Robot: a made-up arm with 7 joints.
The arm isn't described. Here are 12 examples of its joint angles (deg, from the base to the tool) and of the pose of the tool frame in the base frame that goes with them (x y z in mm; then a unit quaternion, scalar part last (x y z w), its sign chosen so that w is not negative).
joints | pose
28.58 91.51 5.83 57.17 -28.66 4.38 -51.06 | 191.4 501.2 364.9 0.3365 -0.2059 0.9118 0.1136
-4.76 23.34 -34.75 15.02 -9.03 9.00 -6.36 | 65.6 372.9 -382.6 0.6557 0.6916 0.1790 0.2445
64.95 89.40 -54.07 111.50 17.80 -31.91 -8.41 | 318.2 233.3 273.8 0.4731 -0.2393 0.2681 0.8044
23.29 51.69 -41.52 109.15 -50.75 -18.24 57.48 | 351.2 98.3 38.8 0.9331 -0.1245 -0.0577 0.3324
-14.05 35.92 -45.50 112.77 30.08 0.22 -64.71 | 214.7 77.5 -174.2 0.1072 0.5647 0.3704 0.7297
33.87 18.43 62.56 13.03 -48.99 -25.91 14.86 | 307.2 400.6 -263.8 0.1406 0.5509 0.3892 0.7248
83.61 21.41 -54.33 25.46 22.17 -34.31 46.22 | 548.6 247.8 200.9 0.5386 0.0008 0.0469 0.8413
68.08 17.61 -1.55 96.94 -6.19 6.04 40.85 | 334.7 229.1 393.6 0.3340 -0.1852 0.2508 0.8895
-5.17 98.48 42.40 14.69 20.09 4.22 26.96 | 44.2 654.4 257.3 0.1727 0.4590 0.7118 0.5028
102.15 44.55 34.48 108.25 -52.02 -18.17 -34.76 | -127.4 348.0 349.4 -0.3508 -0.5569 0.7527 0.0168
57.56 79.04 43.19 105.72 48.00 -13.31 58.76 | -26.8 318.3 457.7 0.4699 -0.4825 0.3591 0.6461
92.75 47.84 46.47 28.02 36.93 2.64 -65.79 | 287.8 576.4 194.0 -0.8378 0.2924 0.3541 0.2952
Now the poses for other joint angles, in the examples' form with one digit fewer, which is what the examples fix.
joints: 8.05 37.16 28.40 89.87 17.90 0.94 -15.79
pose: 303 459 73 -0.009 0.209 0.624 0.753
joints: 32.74 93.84 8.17 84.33 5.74 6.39 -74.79
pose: 190 394 408 -0.053 -0.346 0.884 0.311
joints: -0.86 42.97 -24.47 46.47 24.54 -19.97 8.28
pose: 241 420 -261 0.372 0.558 0.253 0.697
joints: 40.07 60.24 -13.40 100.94 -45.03 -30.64 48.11
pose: 350 230 264 0.888 -0.158 0.266 0.340
